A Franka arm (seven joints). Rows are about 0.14 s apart.
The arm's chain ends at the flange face. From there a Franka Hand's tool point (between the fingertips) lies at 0.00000 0.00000 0.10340 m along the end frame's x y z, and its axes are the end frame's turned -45 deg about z.
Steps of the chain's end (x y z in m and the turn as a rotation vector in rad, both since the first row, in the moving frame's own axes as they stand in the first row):
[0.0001, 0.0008, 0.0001, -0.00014, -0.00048, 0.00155]
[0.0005, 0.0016, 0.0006, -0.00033, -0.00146, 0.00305]
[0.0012, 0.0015, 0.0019, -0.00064, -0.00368, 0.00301]
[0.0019, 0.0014, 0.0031, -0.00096, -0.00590, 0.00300]
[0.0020, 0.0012, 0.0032, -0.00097, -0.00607, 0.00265]
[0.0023, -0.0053, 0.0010, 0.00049, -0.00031, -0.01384]
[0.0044, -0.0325, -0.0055, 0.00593, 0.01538, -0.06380]
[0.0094, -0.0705, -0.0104, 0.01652, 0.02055, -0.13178]
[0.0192, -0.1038, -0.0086, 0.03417, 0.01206, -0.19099]
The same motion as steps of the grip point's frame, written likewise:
[-0.0005, 0.0006, 0.0001, 0.00024, -0.00044, 0.00155]
[-0.0009, 0.0014, 0.0006, 0.00080, -0.00127, 0.00305]
[-0.0005, 0.0017, 0.0019, 0.00215, -0.00305, 0.00301]
[-0.0001, 0.0020, 0.0031, 0.00349, -0.00485, 0.00300]
[0.0001, 0.0019, 0.0032, 0.00361, -0.00498, 0.00265]
[0.0054, -0.0022, 0.0010, 0.00057, 0.00013, -0.01384]
[0.0277, -0.0192, -0.0055, -0.00668, 0.01507, -0.06380]
[0.0592, -0.0431, -0.0104, -0.00285, 0.02621, -0.13178]
[0.0902, -0.0617, -0.0087, 0.01563, 0.03269, -0.19099]

